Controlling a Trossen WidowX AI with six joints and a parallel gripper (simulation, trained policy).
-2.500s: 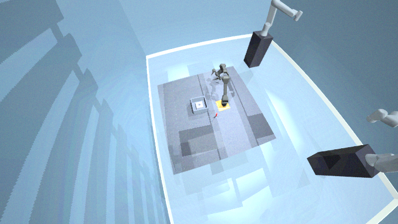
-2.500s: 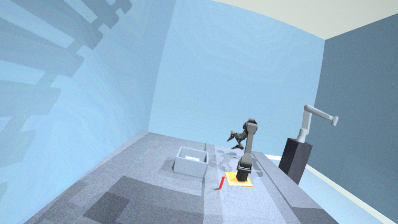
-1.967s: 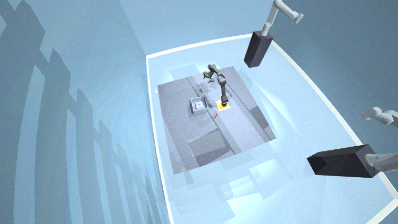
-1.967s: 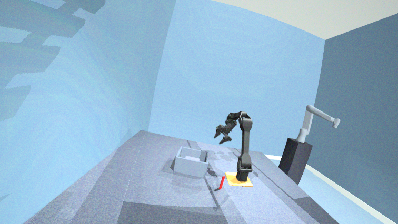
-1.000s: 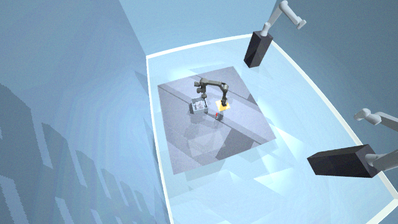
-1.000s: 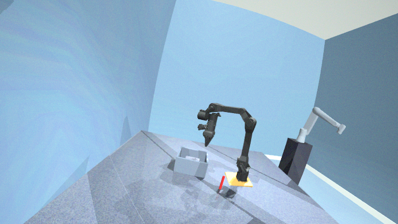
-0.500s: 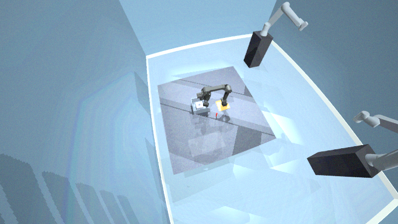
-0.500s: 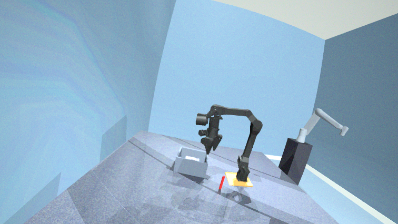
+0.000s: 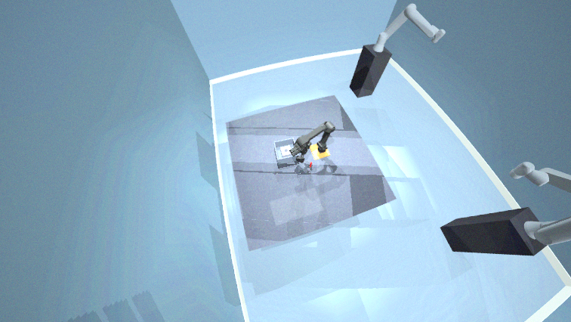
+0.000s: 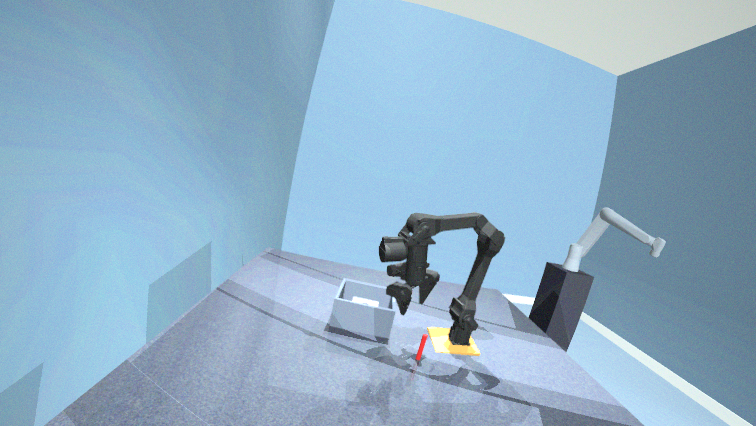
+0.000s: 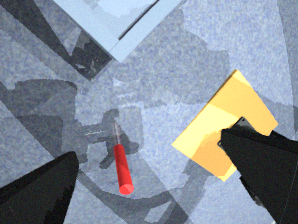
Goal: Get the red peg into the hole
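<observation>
My gripper tip is 40 mm past the red peg, 60 mm to the right of it and 90 mm above it. Round my gripper tip: grey box: 130 mm ahead, 130 mm to the right, 100 mm below; plate: 130 mm ahead, 130 mm to the right, 80 mm below.
</observation>
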